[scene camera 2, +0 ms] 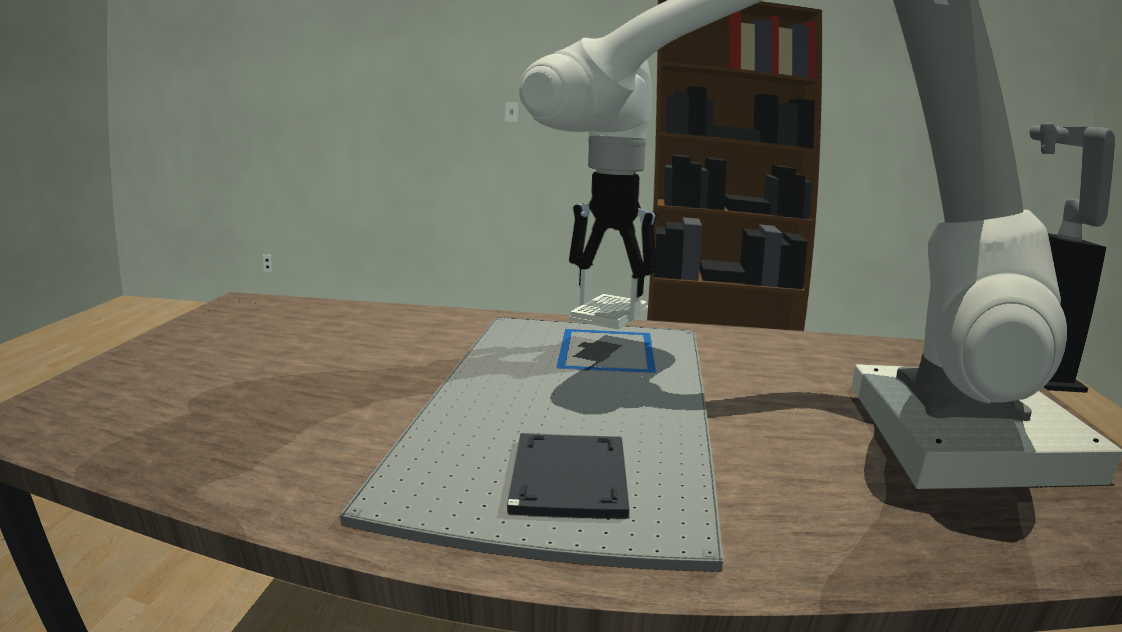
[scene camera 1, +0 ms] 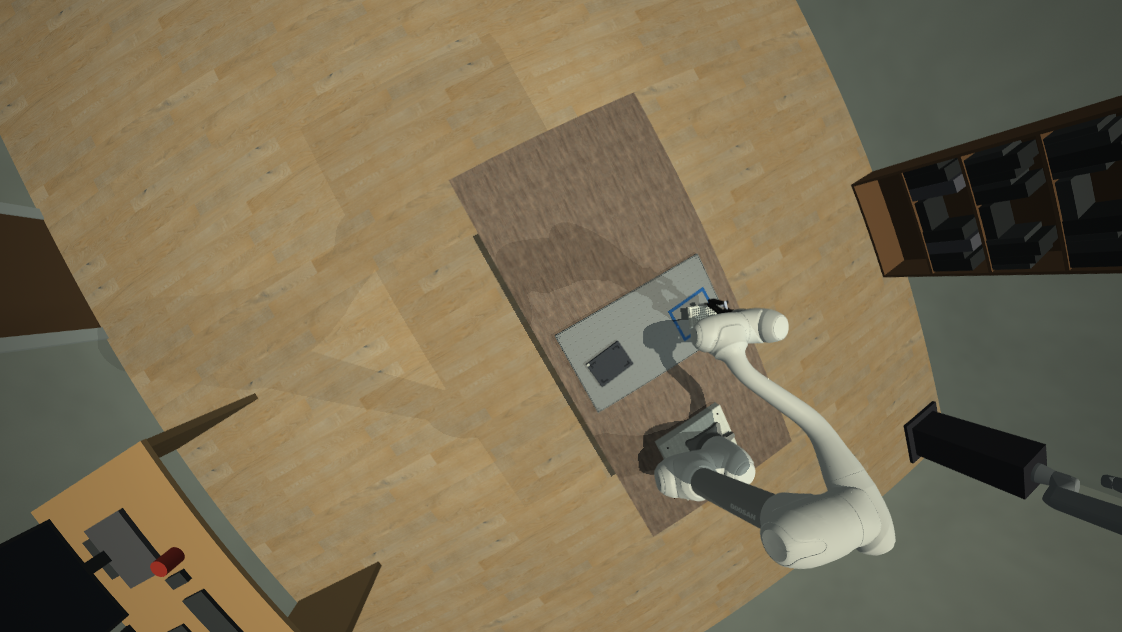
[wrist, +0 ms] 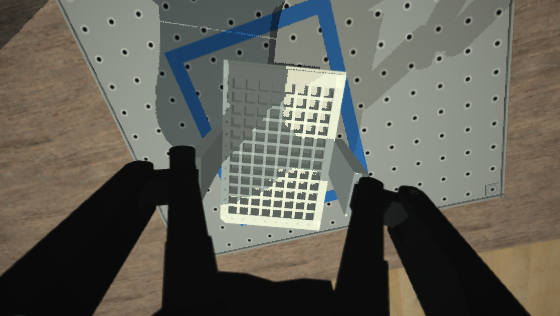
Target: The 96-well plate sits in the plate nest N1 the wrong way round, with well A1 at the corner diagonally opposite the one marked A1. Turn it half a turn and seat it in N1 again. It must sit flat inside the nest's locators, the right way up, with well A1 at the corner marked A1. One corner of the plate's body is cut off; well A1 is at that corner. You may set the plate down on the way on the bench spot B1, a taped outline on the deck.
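Observation:
My gripper in sight, wrist view included. White 96-well plate visible. Dark plate nest N1 too.

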